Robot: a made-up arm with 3 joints. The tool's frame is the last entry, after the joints. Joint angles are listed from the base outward.
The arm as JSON. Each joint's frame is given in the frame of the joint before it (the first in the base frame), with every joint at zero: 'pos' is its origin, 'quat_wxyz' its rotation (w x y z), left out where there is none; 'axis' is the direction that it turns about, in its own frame. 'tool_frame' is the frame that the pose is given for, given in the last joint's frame.
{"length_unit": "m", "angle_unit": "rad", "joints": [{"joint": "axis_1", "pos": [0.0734, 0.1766, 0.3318], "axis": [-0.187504, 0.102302, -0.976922]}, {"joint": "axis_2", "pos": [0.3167, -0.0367, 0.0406], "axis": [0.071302, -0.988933, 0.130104]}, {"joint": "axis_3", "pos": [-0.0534, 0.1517, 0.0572], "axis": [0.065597, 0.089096, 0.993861]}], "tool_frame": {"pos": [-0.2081, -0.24, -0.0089], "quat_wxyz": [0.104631, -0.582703, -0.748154, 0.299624]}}
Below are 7 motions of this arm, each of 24 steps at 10 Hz.
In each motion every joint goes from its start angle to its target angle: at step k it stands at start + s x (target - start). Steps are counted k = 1, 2, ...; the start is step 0. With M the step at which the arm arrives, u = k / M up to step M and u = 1 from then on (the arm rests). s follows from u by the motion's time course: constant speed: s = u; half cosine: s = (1 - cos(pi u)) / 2; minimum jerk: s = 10 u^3 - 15 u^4 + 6 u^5.
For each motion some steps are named. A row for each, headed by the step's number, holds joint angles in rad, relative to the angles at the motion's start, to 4 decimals.
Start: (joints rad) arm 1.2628 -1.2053 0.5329
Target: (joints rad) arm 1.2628 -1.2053 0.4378
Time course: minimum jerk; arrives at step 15
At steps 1, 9, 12, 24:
1: 0.0000 0.0000 -0.0003
9: 0.0000 0.0000 -0.0649
12: 0.0000 0.0000 -0.0896
24: 0.0000 0.0000 -0.0951

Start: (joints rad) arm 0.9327 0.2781 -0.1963
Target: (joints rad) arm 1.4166 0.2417 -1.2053
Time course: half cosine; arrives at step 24
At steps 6, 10, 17, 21, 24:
6: 0.0709 -0.0053 -0.1478
10: 0.1793 -0.0135 -0.3739
17: 0.3892 -0.0293 -0.8116
21: 0.4655 -0.0350 -0.9706
24: 0.4839 -0.0364 -1.0090

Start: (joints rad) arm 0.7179 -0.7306 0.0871
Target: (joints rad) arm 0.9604 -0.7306 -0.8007
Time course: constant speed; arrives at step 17
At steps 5, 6, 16, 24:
5: 0.0713 0.0000 -0.2611
6: 0.0856 0.0000 -0.3133
16: 0.2282 0.0000 -0.8356
24: 0.2425 0.0000 -0.8878

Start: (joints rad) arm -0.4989 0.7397 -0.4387
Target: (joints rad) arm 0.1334 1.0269 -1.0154
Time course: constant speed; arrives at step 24
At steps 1, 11, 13, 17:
1: 0.0263 0.0120 -0.0240
11: 0.2898 0.1316 -0.2643
13: 0.3425 0.1556 -0.3124
17: 0.4479 0.2034 -0.4085

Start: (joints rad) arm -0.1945 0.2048 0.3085
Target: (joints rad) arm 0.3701 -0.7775 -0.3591
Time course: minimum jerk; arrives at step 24
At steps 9, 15, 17, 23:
9: 0.1554 -0.2703 -0.1837
15: 0.4092 -0.7120 -0.4839
17: 0.4787 -0.8328 -0.5660
23: 0.5642 -0.9816 -0.6671

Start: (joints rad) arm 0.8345 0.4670 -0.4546
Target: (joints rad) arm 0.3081 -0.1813 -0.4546
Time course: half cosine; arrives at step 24
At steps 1, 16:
1: -0.0023 -0.0028 0.0000
16: -0.3948 -0.4862 0.0000

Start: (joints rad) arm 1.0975 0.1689 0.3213
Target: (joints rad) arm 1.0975 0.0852 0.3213
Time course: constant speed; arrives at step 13
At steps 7, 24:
7: 0.0000 -0.0451 0.0000
24: 0.0000 -0.0837 0.0000

